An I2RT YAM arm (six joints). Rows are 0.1 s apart.
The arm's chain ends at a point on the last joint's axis. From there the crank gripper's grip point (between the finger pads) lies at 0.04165 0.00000 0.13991 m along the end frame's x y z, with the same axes.
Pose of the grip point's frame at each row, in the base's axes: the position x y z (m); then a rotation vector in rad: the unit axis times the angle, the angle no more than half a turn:
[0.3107 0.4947 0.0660 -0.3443 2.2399 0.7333]
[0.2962 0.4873 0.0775 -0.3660 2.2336 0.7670]
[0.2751 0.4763 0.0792 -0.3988 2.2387 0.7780]
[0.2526 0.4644 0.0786 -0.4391 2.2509 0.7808]
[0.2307 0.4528 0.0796 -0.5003 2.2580 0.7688]
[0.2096 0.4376 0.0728 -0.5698 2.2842 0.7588]
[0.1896 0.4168 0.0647 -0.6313 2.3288 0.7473]
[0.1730 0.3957 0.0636 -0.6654 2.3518 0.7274]
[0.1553 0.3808 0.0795 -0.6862 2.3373 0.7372]
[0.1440 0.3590 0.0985 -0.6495 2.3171 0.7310]
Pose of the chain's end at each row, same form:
[0.2595 0.4118 0.1747 -0.3443 2.2399 0.7333]
[0.2475 0.4012 0.1849 -0.3660 2.2336 0.7670]
[0.2293 0.3894 0.1872 -0.3988 2.2387 0.7780]
[0.2102 0.3777 0.1882 -0.4391 2.2509 0.7808]
[0.1914 0.3676 0.1914 -0.5003 2.2580 0.7688]
[0.1760 0.3548 0.1882 -0.5698 2.2842 0.7588]
[0.1632 0.3376 0.1844 -0.6313 2.3288 0.7473]
[0.1495 0.3197 0.1860 -0.6654 2.3518 0.7274]
[0.1320 0.3037 0.2012 -0.6862 2.3373 0.7372]
[0.1161 0.2808 0.2186 -0.6495 2.3171 0.7310]

